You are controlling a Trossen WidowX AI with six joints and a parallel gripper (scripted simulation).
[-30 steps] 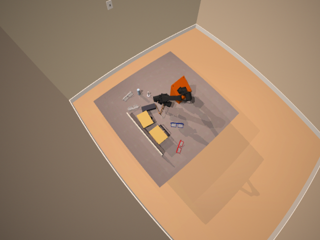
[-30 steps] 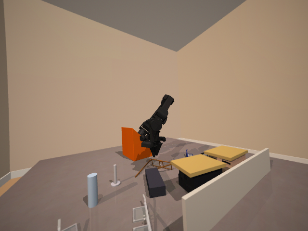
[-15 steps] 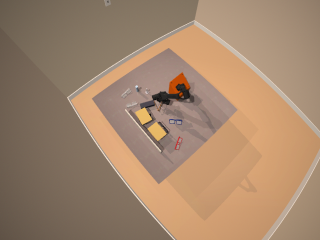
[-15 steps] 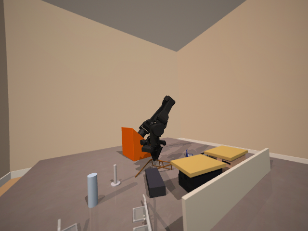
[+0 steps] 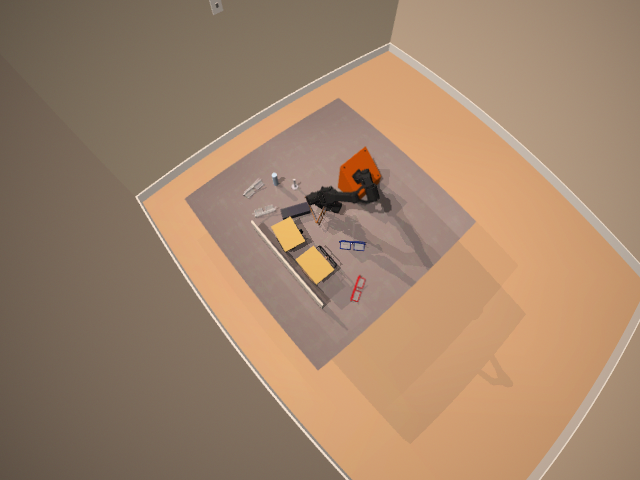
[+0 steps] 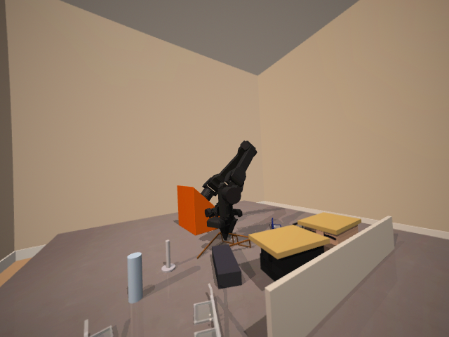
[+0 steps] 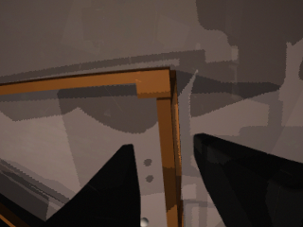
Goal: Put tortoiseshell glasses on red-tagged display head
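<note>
Now: the peg stand 24 cm to the right of my gripper tip and 1 cm behind it. The rest, counted from my gripper tip: black box 12 cm to the right, 12 cm ahead; long low panel 39 cm ahead, 7 cm to the left, 3 cm above.
</note>
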